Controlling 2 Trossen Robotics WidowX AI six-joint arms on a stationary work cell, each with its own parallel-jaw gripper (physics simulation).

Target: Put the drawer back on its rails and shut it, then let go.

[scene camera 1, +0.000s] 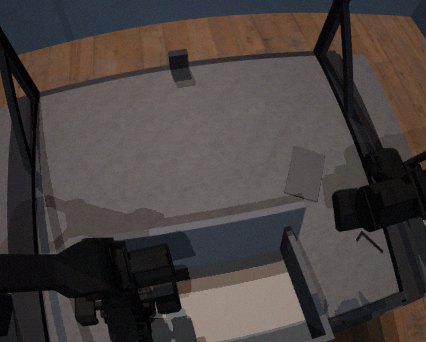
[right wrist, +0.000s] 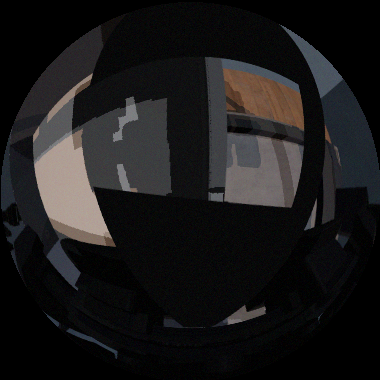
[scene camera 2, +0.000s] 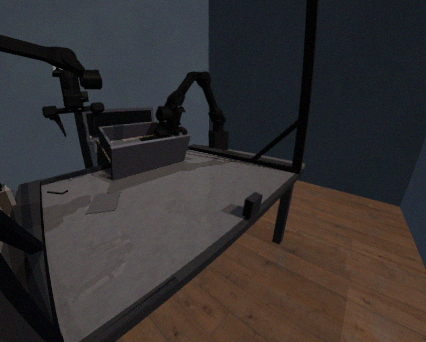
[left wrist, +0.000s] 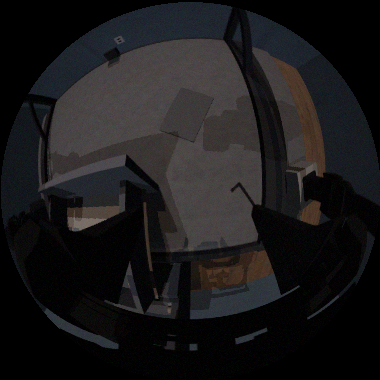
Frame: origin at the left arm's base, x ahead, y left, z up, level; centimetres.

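Seen in the pictures: left gripper, fingertip midpoint: (scene camera 2: pixel 80 134) (left wrist: pixel 198 211); right gripper, fingertip midpoint: (right wrist: pixel 203 208); left arm's base, origin of the base link: (left wrist: pixel 309 185); right arm's base, origin of the base link: (scene camera 2: pixel 218 131) (left wrist: pixel 32 216).
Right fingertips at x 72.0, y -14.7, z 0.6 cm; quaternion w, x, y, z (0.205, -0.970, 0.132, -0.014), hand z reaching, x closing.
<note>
Pixels of each thing's top centre, then the offset from my right fingertips to it. "spot": a spot on its surface instead. Level surfaces: height alone.
- cabinet, surface spot: (scene camera 2: pixel 127 109) spot: dx -9.5, dy +19.2, dz +20.5 cm
- flat grey plate, middle of its top: (left wrist: pixel 186 111) (scene camera 1: pixel 305 173) (scene camera 2: pixel 104 201) dx -49.0, dy -11.8, dz -7.5 cm
- table, its level: dz -7.7 cm
- thin bent black rod, middle of its top: (scene camera 1: pixel 370 244) (left wrist: pixel 244 197) (scene camera 2: pixel 57 190) dx -53.9, dy +12.2, dz -7.2 cm
- black block, middle of its top: (scene camera 2: pixel 253 196) (scene camera 1: pixel 178 53) (left wrist: pixel 108 50) dx -36.2, dy -54.8, dz -2.0 cm
The grey drawer (scene camera 1: pixel 215 245) (scene camera 2: pixel 150 157) (left wrist: pixel 95 177) has an open top, a pale floor and a tall front panel. Behind it in scene camera 2 stands a dark opening with a grey rim, apparently the cabinet (scene camera 2: pixel 127 109). The rails and the drawer's seating on them cannot be made out. My right gripper (scene camera 1: pixel 125 315) (scene camera 2: pixel 170 134) is low at the drawer's end, its fingers drawn in on the side wall. In the right wrist view big black shapes hide the fingertips. My left gripper (scene camera 2: pixel 77 120) (left wrist: pixel 198 211) is wide open and empty, beside the drawer's other end.
A flat grey plate (scene camera 1: pixel 304 174) (scene camera 2: pixel 103 203) (left wrist: pixel 187 115) lies on the table (scene camera 1: pixel 150 135) (scene camera 2: pixel 165 220). A thin bent black rod (scene camera 1: pixel 369 240) (scene camera 2: pixel 57 192) (left wrist: pixel 240 187) lies near the side edge. A black block (scene camera 1: pixel 179 62) (scene camera 2: pixel 252 205) stands at the far edge in scene camera 1.
</note>
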